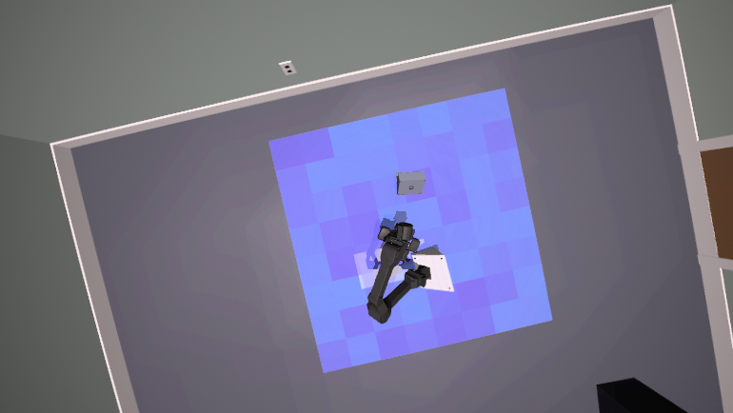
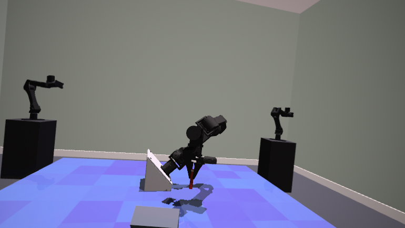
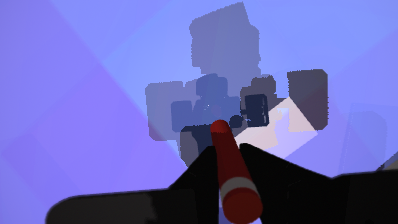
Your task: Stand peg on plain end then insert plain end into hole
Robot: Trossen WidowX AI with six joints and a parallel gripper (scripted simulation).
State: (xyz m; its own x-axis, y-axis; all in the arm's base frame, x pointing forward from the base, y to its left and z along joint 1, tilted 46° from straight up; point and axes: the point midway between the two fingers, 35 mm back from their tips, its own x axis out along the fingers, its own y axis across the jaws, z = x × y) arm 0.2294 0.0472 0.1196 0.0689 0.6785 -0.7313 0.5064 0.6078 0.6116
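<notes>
Now: gripper tip 23 cm short of the grey sloped panel, 12 cm to the left of it and 7 cm above it. Also, from my gripper tip: red peg 2 cm above.
</notes>
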